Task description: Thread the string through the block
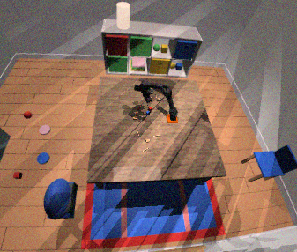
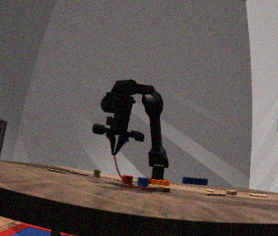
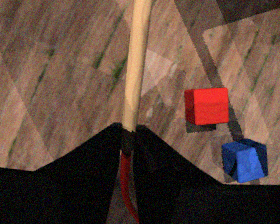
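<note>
My gripper tip is now 120 mm to the right of the blue block, 80 mm above it and 20 mm past it. From my gripper tip the other things lie so: tan wooden cylinder: 140 mm behind, 90 mm to the right, 80 mm below; thin pale wooden stick: 10 mm to the right, 10 mm behind, 10 mm above; red block: 80 mm below, 60 mm to the left, 40 mm behind.
</note>
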